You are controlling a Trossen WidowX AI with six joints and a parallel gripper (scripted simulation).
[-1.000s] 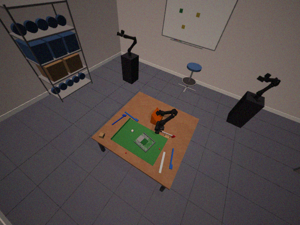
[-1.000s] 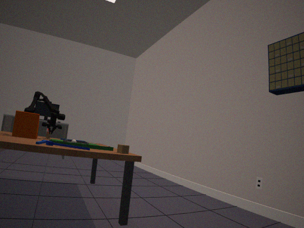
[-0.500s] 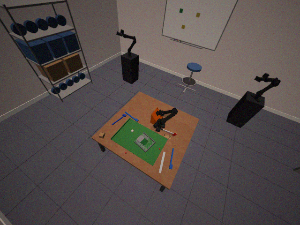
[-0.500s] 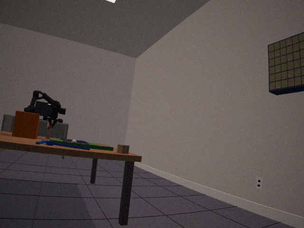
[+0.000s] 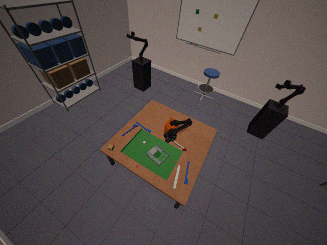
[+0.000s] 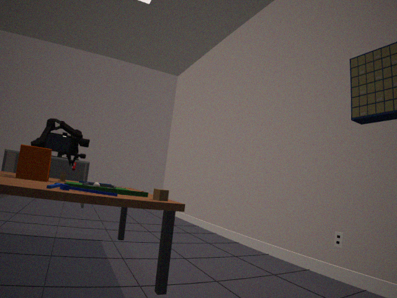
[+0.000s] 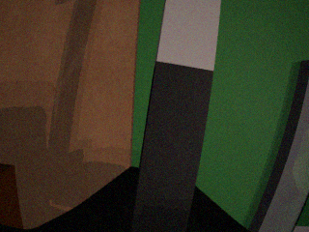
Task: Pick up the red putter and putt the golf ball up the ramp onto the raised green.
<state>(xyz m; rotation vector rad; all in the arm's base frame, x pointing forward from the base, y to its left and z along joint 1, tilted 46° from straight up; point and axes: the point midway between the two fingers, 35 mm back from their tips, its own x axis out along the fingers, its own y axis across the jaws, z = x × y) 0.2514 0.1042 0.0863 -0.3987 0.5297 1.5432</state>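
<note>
The red putter is 11 cm to the left of my gripper tip and 2 cm above it. Round my gripper tip: white golf ball: 32 cm to the right, 19 cm ahead, 10 cm below; white bar: 33 cm ahead, 31 cm to the left, 13 cm below; green mat: 23 cm ahead, 15 cm to the right, 13 cm below.
</note>
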